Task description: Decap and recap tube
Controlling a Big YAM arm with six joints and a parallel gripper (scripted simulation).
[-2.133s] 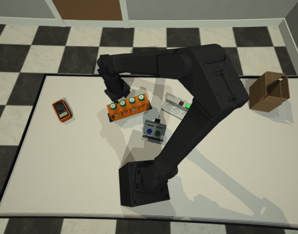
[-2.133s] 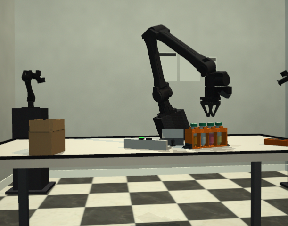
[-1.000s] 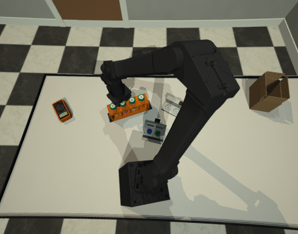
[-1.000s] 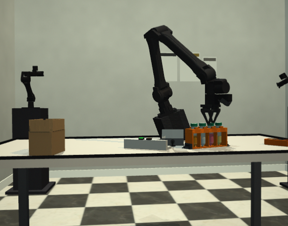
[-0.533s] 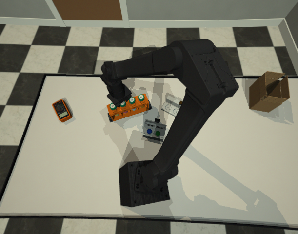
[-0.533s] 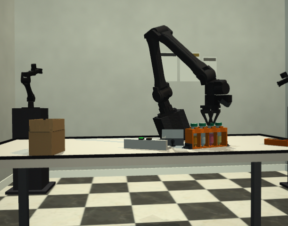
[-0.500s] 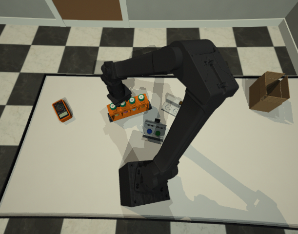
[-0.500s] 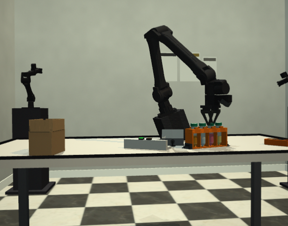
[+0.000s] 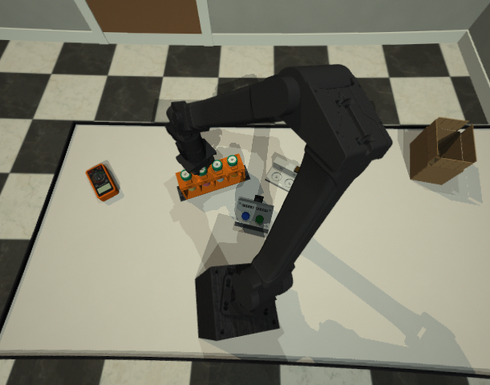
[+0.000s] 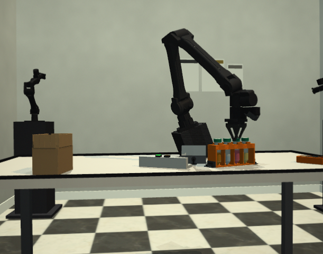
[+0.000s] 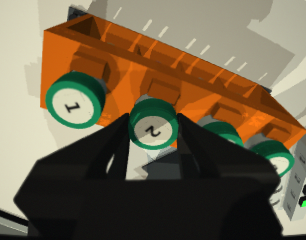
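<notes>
Now: the cap 2 cm behind my hand and 5 cm to the left of it. From my hand the other things lie so: key housing (12 cm behind, 17 cm to the right, 6 cm below); then green key (14 cm behind, 20 cm to the right, 5 cm below); then blue key (13 cm behind, 15 cm to the right, 5 cm below).
</notes>
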